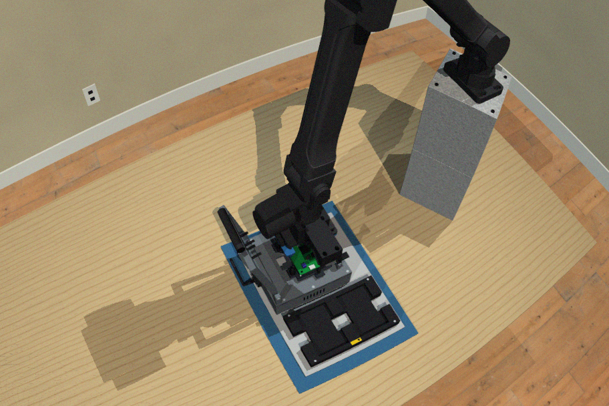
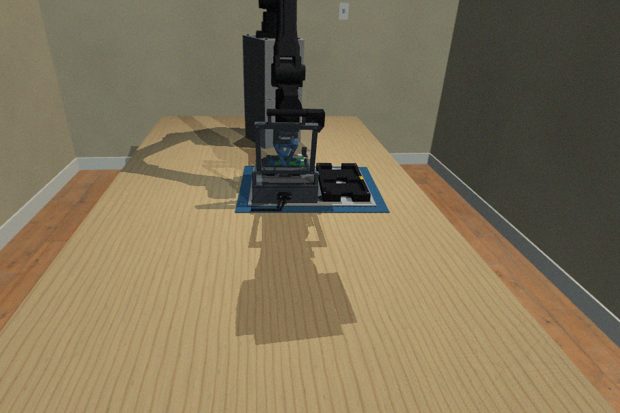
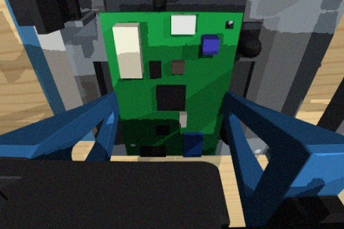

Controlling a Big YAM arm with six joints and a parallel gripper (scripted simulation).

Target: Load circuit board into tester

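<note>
Now: hand right at the green circuit board. From my hand the other things lie so: grey tester (3 cm ahead, 3 cm to the left, 2 cm above); black latch hook (6 cm behind, 6 cm to the left); lid (13 cm ahead, 1 cm to the right, 9 cm above).
</note>
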